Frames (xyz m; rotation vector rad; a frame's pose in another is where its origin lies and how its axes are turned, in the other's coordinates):
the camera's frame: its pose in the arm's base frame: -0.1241 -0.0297 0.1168 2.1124 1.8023 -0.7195
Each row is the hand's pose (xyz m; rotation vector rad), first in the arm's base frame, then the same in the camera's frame.
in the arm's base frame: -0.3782 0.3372 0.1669 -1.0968 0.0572 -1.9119
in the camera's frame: 0.2559 -0.3225 -0.1794 -0.2613 2.8911 0.8690
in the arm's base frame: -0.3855 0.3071 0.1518 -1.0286 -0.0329 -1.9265
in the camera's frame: 0.2379 -0.3223 -0.1500 -0.2963 2.9238 0.7359
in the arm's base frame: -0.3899 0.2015 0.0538 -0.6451 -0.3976 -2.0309
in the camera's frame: 0.2009 -0.2959 -0.0132 -0.5525 3.0424 0.1297
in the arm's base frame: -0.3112 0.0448 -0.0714 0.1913 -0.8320 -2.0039
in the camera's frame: 0.1438 -0.1758 0.1563 0.7757 -2.6716 0.8795
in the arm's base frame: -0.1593 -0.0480 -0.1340 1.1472 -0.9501 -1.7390
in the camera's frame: 0.1145 -0.0031 0.2266 0.7472 -1.8342 1.4892
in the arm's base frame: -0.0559 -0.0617 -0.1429 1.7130 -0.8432 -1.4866
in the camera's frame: 0.1182 0.1013 0.2211 0.6645 -1.2710 1.6156
